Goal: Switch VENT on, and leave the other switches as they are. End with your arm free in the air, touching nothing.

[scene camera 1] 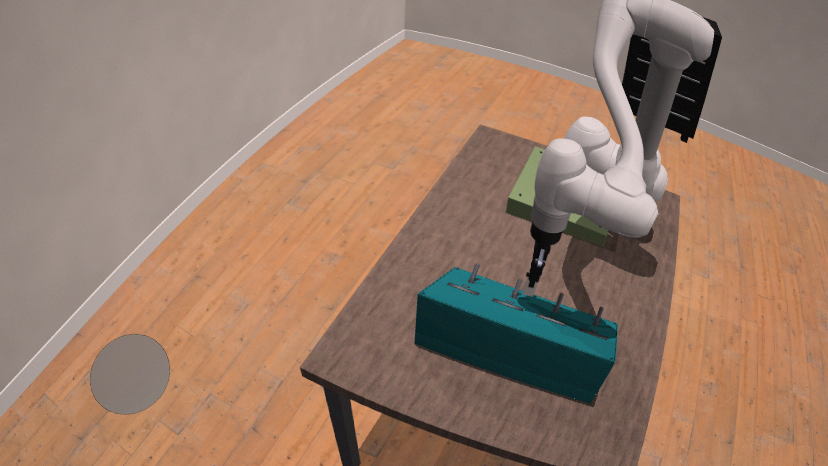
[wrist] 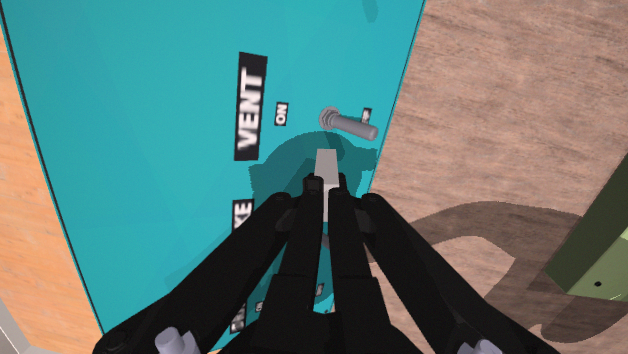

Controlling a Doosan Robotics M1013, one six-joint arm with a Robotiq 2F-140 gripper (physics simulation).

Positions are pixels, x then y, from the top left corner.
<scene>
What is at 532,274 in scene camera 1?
My gripper.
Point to a teal switch box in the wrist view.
158,135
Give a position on a teal switch box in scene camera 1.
479,321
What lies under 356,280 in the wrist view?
My gripper.
</scene>
